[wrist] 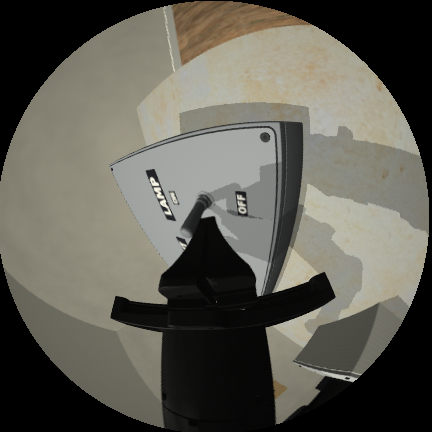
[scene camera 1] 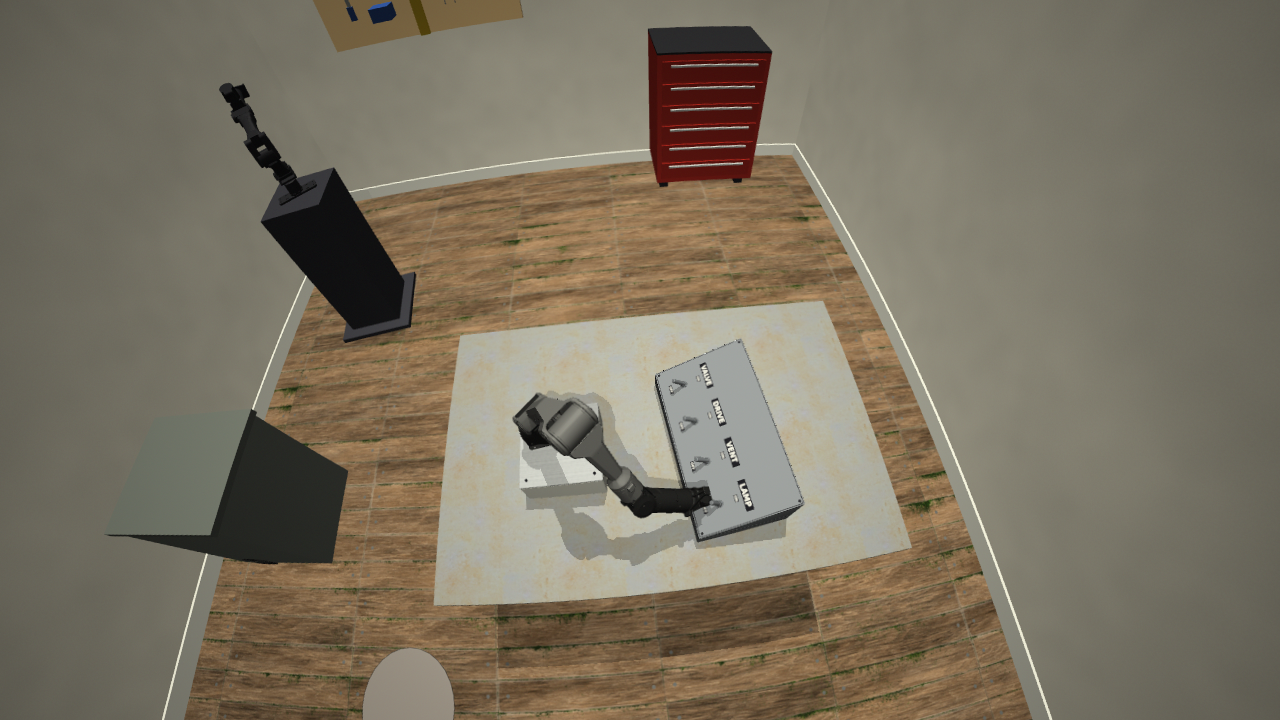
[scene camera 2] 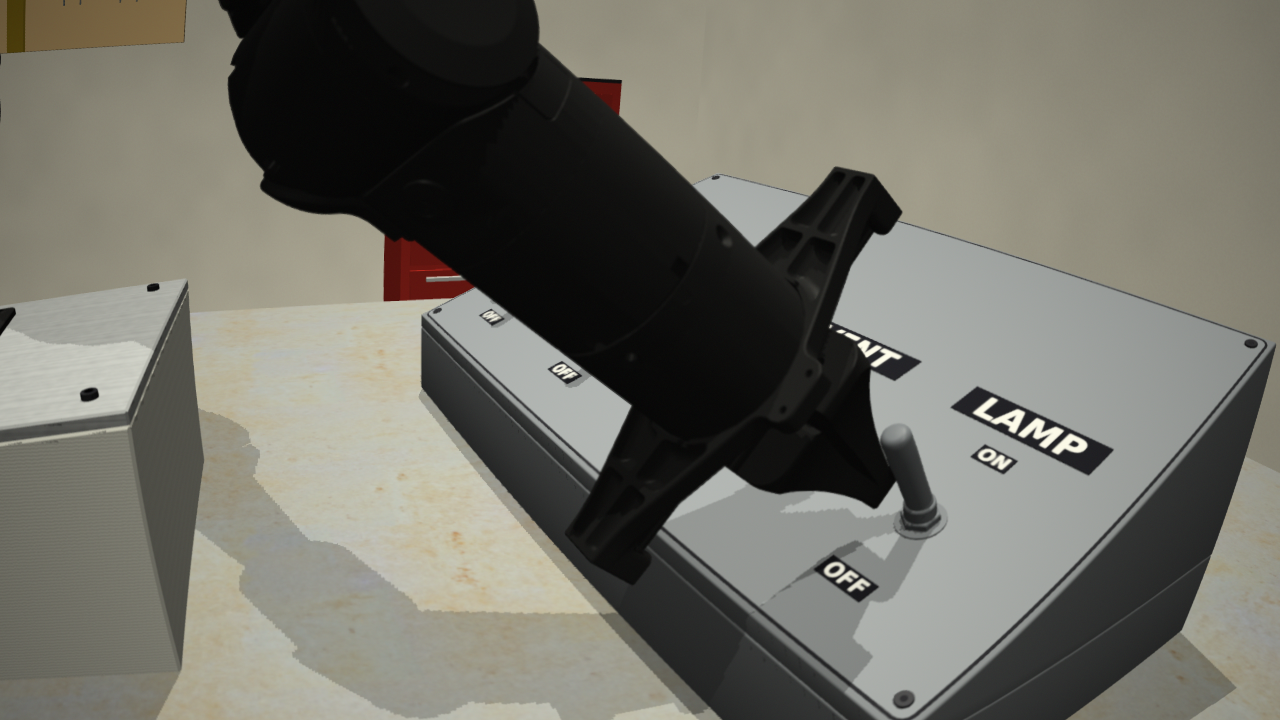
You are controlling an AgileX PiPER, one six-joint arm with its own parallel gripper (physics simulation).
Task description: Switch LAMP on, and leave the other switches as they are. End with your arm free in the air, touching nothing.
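Note:
The grey panel (scene camera 1: 760, 420) (scene camera 2: 1056, 304) (wrist: 225, 150) carries four toggle switches. The LAMP lever (scene camera 1: 713, 507) (scene camera 2: 911, 470) (wrist: 195, 216) is at the near end, between its OFF and ON labels. It seems to lean slightly to the OFF side, though its exact tilt is hard to tell. My gripper (scene camera 1: 707, 501) (scene camera 2: 880, 501) (wrist: 209, 224) is shut and empty, its tips low over the panel on the OFF side of the lever. In scene camera 2 its edge meets the lever and appears to touch it. The VENT (scene camera 1: 699, 462), DRIVE (scene camera 1: 687, 422) and VALVE (scene camera 1: 677, 385) levers lean left, toward OFF.
The arm reaches over from its white base block (scene camera 1: 559, 474) (scene camera 2: 71, 519), left of the panel. The panel and block stand on a pale mat (scene camera 1: 501, 385). A red drawer cabinet (scene camera 1: 709, 116), a black pedestal (scene camera 1: 335, 250) and a dark green cabinet (scene camera 1: 277, 501) stand farther off.

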